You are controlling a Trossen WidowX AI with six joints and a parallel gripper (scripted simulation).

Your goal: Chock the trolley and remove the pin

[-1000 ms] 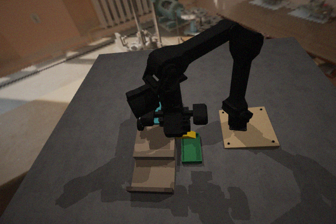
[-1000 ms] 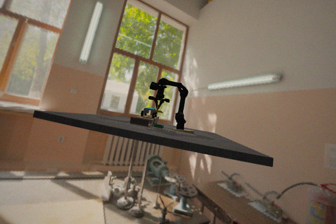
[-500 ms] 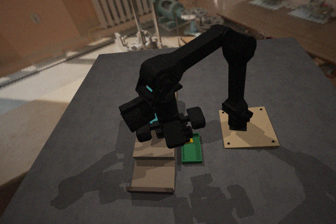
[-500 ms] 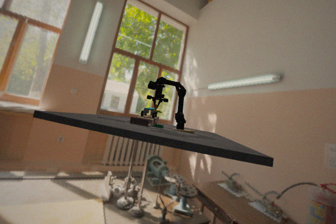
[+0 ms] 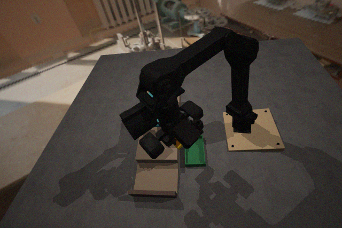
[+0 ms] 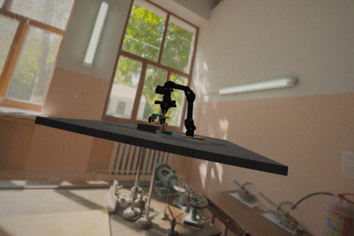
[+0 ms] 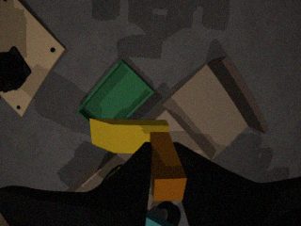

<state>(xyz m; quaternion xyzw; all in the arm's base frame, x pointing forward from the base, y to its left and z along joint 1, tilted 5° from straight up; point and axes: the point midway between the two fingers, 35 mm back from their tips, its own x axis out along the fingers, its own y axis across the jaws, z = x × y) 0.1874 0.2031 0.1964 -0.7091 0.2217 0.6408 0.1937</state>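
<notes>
Now: the yellow chock 1 cm behind my gripper tip, 2 cm to the right of it and 1 cm below it. Also, from my gripper tip: lower ramp piece 8 cm ahead, 7 cm to the left, 16 cm below; green tray 4 cm behind, 6 cm to the right, 16 cm below; trolley 11 cm ahead, 14 cm to the right, 4 cm below.
</notes>
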